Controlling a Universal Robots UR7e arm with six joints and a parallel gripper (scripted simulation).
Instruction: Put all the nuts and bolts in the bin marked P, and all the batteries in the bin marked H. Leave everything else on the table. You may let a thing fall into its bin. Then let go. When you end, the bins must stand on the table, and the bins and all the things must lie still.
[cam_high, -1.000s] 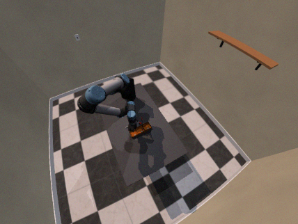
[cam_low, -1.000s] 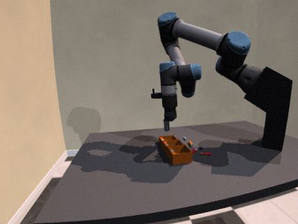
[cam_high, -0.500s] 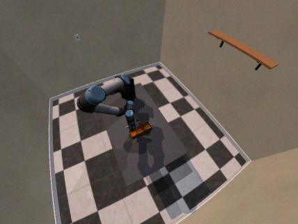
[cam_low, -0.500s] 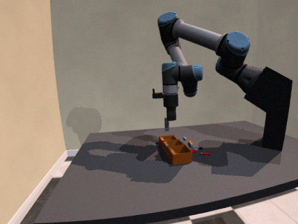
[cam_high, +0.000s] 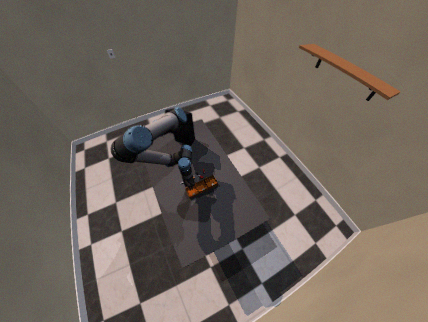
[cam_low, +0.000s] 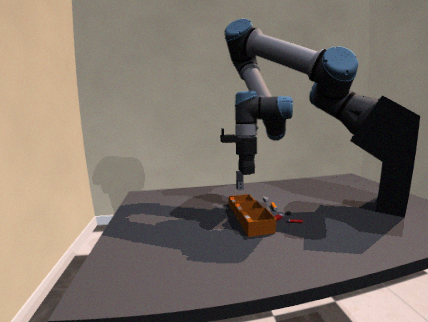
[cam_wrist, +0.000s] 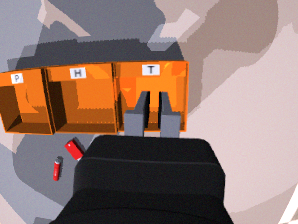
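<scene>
Now: the orange three-compartment bin 90 mm to the left of my hand, 70 mm below it and 10 mm ahead of it. From my hand the other things lie so: orange battery 110 mm behind, 80 mm below, 60 mm to the left; then grey bolt 120 mm behind, 80 mm below, 10 mm to the right; then dark nut 130 mm to the left, 130 mm behind, 80 mm below.
</scene>
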